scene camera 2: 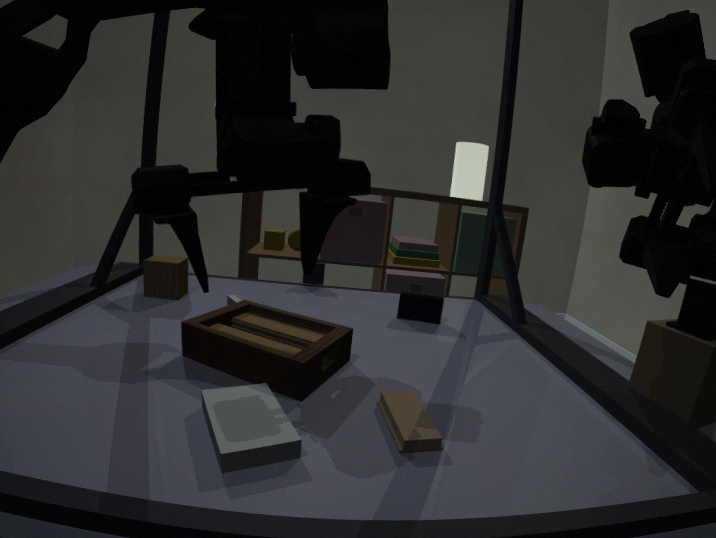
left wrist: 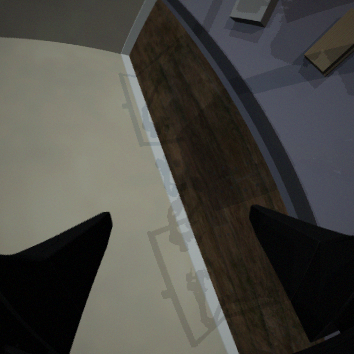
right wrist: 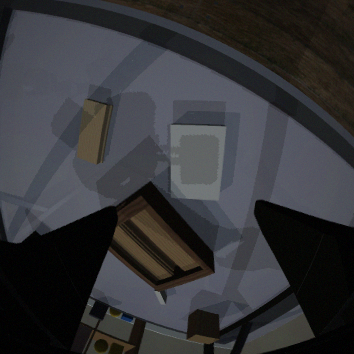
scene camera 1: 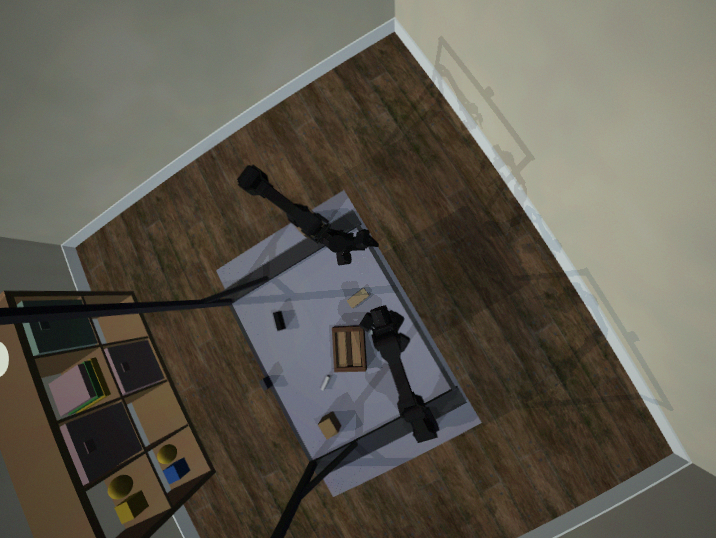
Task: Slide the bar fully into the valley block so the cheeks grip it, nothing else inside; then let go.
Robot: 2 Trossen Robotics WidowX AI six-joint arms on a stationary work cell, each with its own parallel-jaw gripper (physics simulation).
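Note:
The valley block is a dark brown rectangular frame on the table, with two tan cheeks and a narrow dark gap between them. A tan wooden piece with a stepped edge, likely the bar, lies flat on the table, apart from the block. My right gripper is open and empty, pointing down above the table near the block. My left gripper is open and empty, high near the table's edge, away from the bar.
A pale slab lies beside the block. A small white piece, a wooden cube and a black block stand farther off. Dark frame posts rise at the table's edges.

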